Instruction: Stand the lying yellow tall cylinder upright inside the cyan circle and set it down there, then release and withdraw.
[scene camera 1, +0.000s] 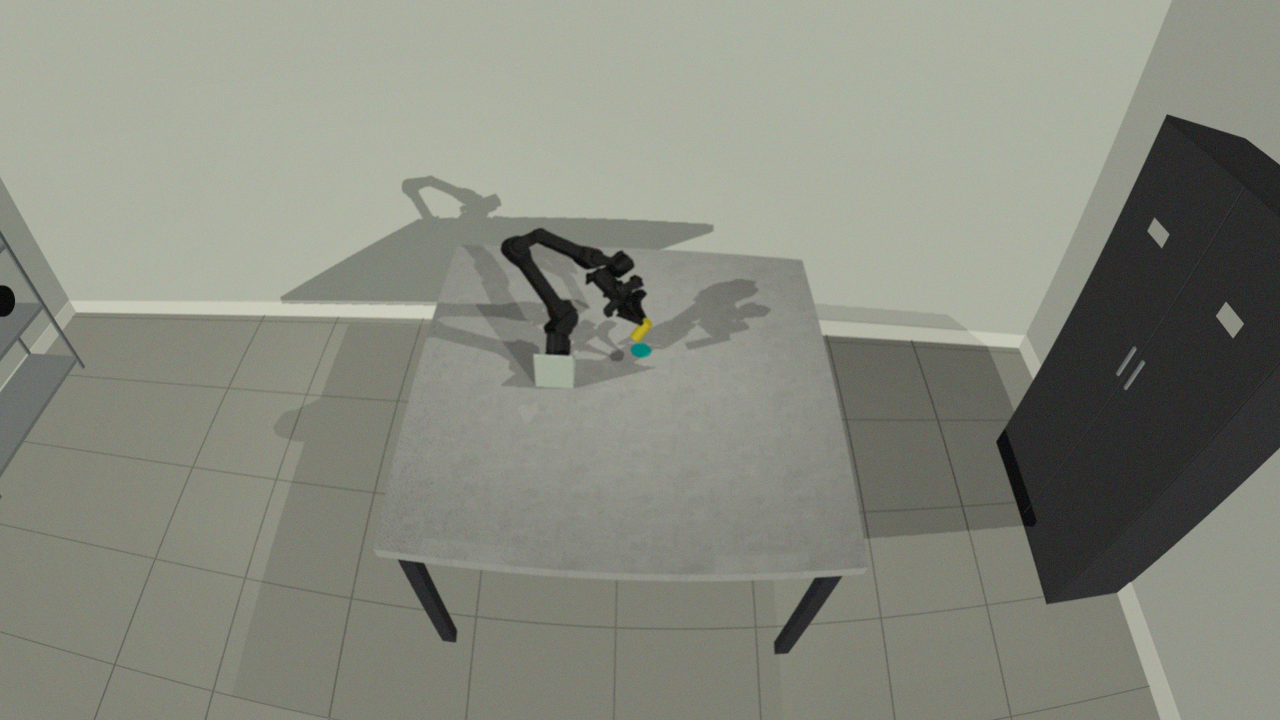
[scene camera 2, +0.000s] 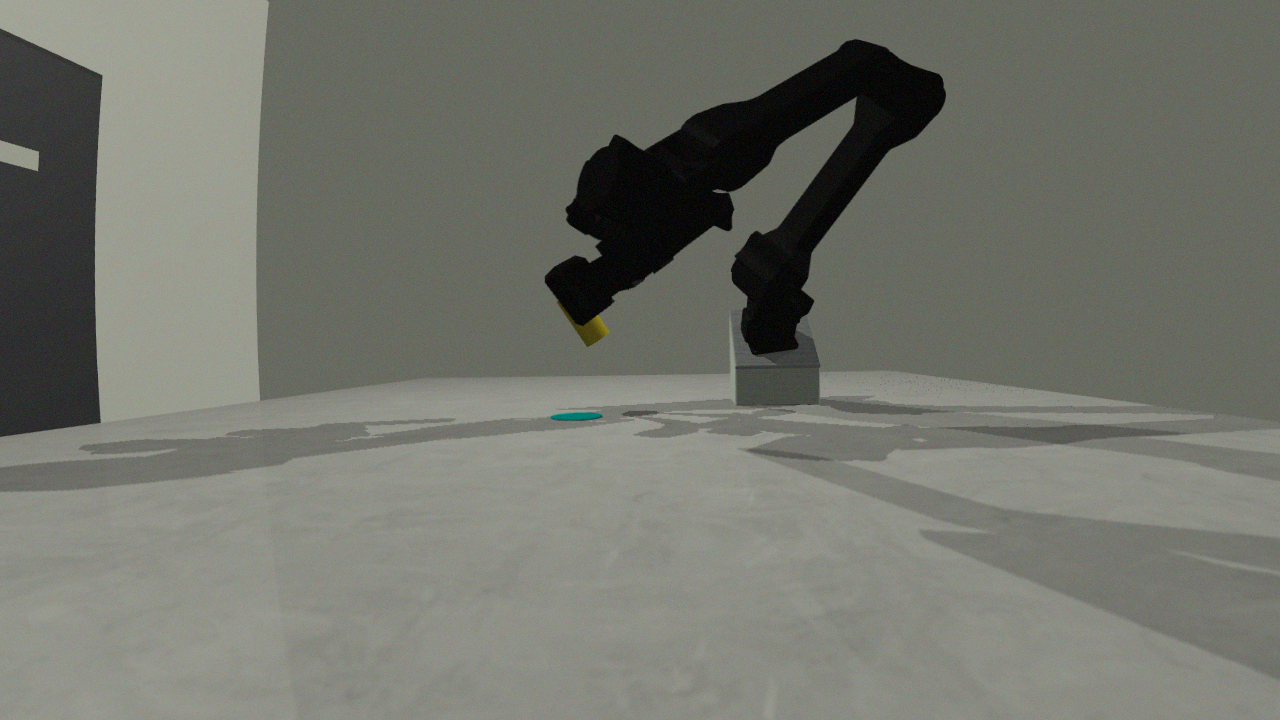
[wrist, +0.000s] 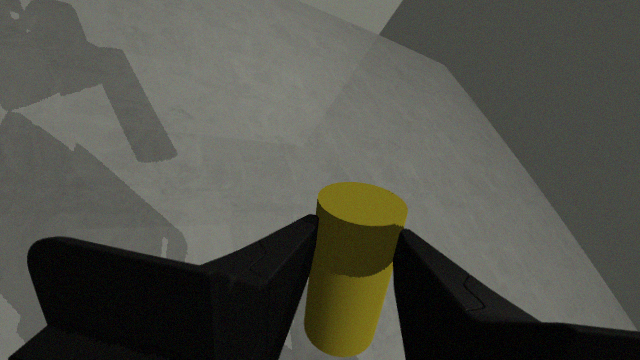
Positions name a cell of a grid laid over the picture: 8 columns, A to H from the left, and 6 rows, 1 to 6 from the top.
My gripper shows in scene camera 1 (E3), in scene camera 2 (D3) and in the wrist view (E4).
